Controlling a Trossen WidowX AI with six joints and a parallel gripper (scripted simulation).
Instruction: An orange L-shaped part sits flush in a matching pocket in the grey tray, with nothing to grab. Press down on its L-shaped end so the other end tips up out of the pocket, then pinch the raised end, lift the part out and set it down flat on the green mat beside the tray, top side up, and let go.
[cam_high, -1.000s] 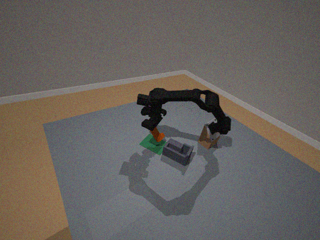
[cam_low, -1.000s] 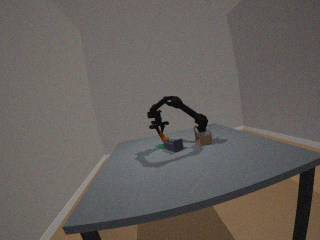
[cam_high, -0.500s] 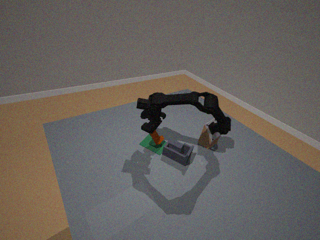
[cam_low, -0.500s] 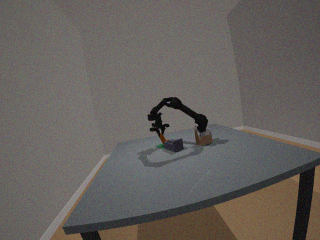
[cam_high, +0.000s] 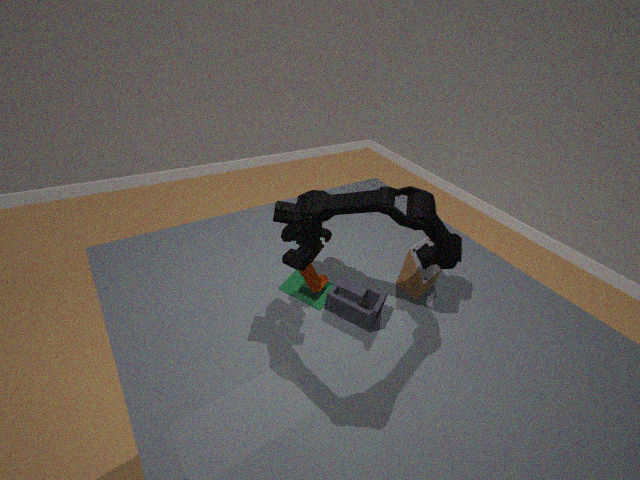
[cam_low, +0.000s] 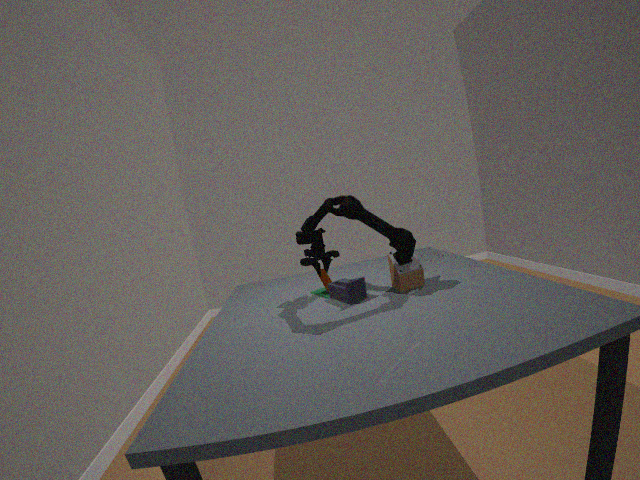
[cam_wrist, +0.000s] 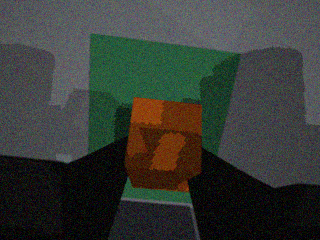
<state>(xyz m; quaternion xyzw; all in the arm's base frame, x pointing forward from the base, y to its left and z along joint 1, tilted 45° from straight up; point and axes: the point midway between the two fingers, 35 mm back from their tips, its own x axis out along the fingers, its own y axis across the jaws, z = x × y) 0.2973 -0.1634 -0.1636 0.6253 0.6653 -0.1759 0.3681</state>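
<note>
Right now the orange L-shaped part is 20 mm behind my gripper tip, 20 mm to the left of it and 30 mm below it. Round my gripper tip: green mat (10 mm behind, 20 mm to the left, 90 mm below).
</note>
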